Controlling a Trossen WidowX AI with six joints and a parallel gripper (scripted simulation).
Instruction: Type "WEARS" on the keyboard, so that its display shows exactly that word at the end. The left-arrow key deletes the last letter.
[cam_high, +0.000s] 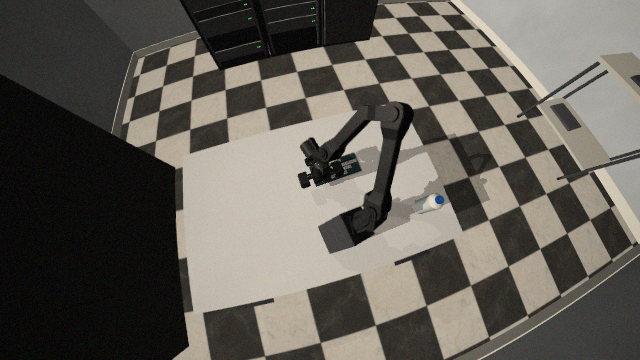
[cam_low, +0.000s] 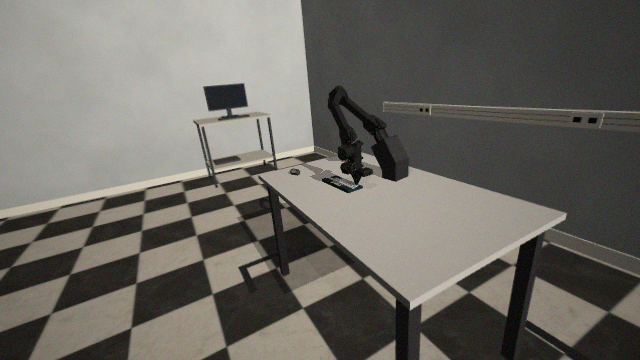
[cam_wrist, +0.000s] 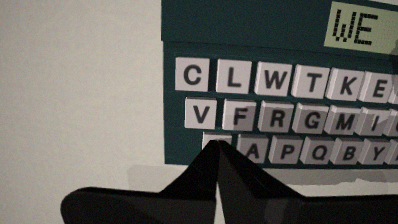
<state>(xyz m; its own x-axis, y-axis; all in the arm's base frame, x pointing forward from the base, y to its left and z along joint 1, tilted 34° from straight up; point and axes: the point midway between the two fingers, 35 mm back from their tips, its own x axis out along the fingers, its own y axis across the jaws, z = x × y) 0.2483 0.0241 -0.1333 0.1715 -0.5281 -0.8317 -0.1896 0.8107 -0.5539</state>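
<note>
The left-arrow key is 70 mm ahead of my hand, 170 mm to the right of it and 40 mm below it. Round my hand: dark object: 210 mm ahead, 400 mm to the right, 30 mm below.
</note>
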